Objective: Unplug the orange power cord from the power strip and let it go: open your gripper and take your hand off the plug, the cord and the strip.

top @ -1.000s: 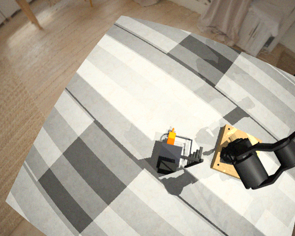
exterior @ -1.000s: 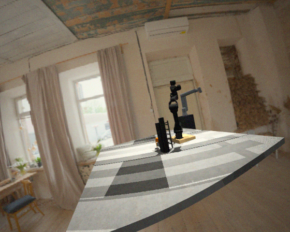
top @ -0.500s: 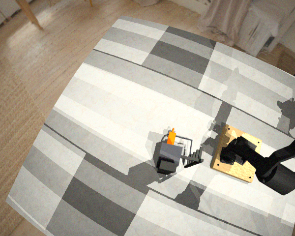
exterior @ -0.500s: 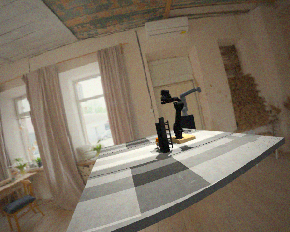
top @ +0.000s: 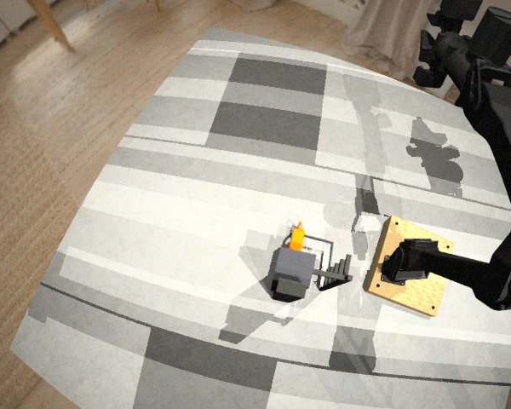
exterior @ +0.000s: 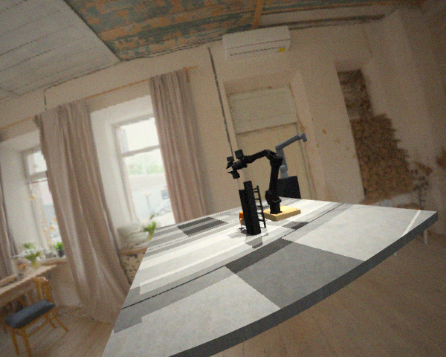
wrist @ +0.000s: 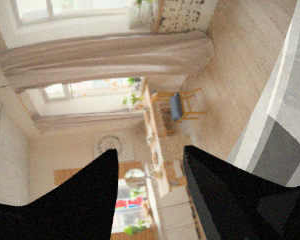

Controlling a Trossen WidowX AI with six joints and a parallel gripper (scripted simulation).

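My gripper tip is now 430 mm to the right of the plug, 280 mm above it and 150 mm short of it.
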